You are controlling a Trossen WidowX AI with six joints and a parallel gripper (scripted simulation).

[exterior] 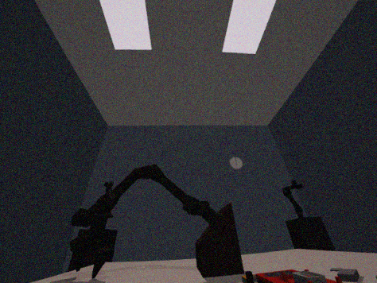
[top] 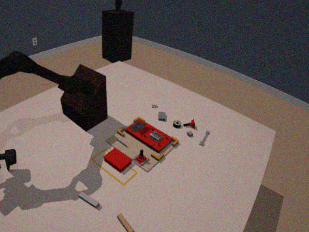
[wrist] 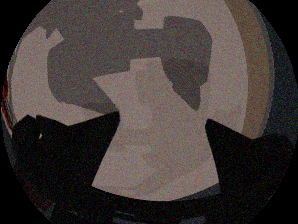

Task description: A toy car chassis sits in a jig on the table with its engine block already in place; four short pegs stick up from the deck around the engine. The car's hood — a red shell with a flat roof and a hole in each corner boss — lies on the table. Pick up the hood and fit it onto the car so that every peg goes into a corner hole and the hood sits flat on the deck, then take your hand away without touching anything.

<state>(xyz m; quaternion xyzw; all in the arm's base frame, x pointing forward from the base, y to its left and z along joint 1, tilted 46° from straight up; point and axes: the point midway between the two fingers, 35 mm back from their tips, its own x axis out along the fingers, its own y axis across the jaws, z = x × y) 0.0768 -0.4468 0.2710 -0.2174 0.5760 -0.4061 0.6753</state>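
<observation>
The red hood is 250 mm ahead of my gripper tip, 450 mm to the left of it and 10 mm above it. Also, from my gripper tip: grey engine block (270 mm ahead, 660 mm to the left, 20 mm above); then wheel (260 mm ahead, 820 mm to the left); then wooden bar (490 mm ahead, 290 mm to the left).
</observation>
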